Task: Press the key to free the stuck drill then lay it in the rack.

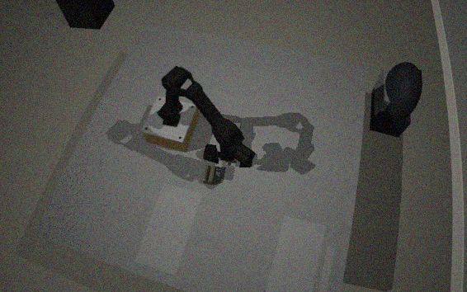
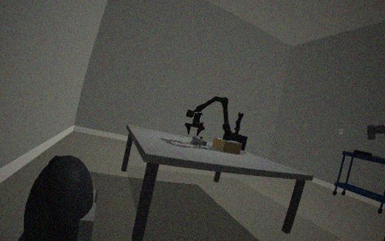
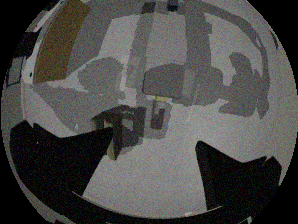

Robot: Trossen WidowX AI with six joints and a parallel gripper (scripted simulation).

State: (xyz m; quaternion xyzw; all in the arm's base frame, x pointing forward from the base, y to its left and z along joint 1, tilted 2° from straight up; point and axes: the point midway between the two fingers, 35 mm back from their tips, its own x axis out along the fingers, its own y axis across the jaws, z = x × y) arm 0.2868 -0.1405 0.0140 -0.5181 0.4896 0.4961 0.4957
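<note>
Now: gripper tip 7 cm to the right of the drill and 2 cm above it. The rest, counted from my gripper tip: rack (7 cm behind, 4 cm to the right, 5 cm below); grey fixture (1 cm behind, 13 cm to the left, 3 cm below).
</note>
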